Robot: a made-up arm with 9 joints. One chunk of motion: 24 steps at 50 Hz.
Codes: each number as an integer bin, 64 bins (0 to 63) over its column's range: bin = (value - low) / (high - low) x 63, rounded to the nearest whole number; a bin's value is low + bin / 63 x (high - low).
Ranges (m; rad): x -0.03..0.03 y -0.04..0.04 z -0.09..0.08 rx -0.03..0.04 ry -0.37..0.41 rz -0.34..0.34
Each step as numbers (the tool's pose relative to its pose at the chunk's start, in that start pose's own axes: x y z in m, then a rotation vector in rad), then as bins.
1 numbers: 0.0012 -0.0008 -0.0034 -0.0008 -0.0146 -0.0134
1 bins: 33 31 32 26 29 30
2 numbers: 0.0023 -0.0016 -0.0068 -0.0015 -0.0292 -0.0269
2 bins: 34 30 31 26 28 29
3 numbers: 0.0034 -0.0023 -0.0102 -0.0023 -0.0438 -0.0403
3 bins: 35 30 30 25 26 28
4 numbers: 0.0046 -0.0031 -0.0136 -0.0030 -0.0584 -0.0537
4 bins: 36 29 28 24 25 27
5 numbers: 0.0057 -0.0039 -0.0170 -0.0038 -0.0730 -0.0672
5 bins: 37 28 27 24 24 25
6 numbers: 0.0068 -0.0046 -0.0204 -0.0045 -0.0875 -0.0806
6 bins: 39 28 26 23 23 24
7 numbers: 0.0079 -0.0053 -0.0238 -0.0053 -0.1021 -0.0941
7 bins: 40 27 25 22 22 23
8 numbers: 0.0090 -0.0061 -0.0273 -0.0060 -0.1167 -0.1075
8 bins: 41 27 23 22 20 22
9 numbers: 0.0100 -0.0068 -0.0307 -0.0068 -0.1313 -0.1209
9 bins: 42 26 22 21 19 20
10 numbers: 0.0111 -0.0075 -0.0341 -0.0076 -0.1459 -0.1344
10 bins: 43 26 21 20 18 19
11 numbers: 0.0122 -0.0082 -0.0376 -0.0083 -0.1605 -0.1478
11 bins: 44 25 19 20 17 18
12 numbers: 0.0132 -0.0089 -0.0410 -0.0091 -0.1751 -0.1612
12 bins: 45 24 18 19 16 17
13 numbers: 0.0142 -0.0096 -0.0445 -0.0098 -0.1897 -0.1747
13 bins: 46 24 17 18 15 15
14 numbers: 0.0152 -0.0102 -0.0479 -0.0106 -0.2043 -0.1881
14 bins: 47 23 16 17 13 14
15 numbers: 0.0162 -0.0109 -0.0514 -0.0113 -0.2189 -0.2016
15 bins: 49 23 14 17 12 13
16 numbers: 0.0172 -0.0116 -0.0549 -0.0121 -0.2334 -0.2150
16 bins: 50 22 13 16 11 12
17 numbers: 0.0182 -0.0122 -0.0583 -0.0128 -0.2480 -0.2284
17 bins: 51 22 12 15 10 10
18 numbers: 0.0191 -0.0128 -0.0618 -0.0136 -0.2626 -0.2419
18 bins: 52 21 10 15 9 9
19 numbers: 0.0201 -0.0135 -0.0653 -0.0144 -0.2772 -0.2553
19 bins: 53 21 9 14 7 8
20 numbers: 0.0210 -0.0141 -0.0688 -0.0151 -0.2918 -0.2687
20 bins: 54 20 8 13 6 7
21 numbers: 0.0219 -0.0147 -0.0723 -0.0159 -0.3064 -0.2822
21 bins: 54 20 7 13 5 5
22 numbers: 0.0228 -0.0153 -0.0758 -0.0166 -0.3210 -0.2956
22 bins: 55 19 5 12 4 4
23 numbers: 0.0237 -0.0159 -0.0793 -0.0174 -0.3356 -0.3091
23 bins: 56 19 4 11 3 3
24 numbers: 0.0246 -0.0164 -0.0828 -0.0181 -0.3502 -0.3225
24 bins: 57 19 3 11 2 2
